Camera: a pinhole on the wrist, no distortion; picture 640 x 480 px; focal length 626.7 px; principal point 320.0 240.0 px. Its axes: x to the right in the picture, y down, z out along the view. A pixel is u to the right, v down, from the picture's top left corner.
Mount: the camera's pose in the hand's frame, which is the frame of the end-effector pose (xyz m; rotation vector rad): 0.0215 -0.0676 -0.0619 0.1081 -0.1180 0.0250
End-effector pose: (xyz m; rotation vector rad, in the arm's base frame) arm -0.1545 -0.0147 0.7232 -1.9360 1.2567 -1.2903
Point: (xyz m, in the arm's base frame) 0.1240 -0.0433 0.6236
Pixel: 389 383
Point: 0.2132 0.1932 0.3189
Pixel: 23 465
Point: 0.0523 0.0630 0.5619
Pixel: 128 456
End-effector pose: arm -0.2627 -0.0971 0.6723 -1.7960 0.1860 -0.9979
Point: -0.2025 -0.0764 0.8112
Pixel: outside the picture
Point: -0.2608 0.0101 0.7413
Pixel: 201 134
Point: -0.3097 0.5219 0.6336
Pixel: outside the picture
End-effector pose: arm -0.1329 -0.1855 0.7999 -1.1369 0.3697 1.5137
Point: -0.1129 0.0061 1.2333
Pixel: 28 91
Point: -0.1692 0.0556 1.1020
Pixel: 201 195
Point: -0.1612 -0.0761 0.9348
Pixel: 202 347
